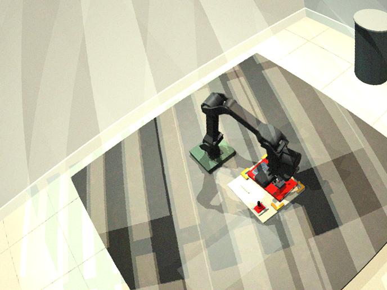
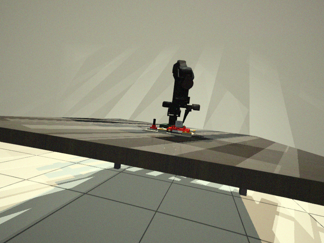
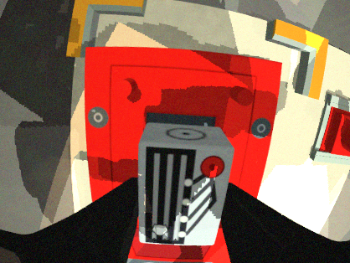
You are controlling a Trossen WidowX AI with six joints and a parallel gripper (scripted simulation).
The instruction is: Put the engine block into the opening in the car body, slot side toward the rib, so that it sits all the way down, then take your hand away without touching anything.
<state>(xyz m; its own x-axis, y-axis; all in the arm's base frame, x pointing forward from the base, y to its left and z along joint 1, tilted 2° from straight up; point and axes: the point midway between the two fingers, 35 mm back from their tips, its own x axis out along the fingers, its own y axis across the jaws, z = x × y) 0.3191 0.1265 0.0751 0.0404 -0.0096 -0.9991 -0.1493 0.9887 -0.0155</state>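
My gripper tip is 1 cm above the grey engine block. The rest, counted from my gripper tip: black upright peg 3 cm ahead, 12 cm to the right, 2 cm below.
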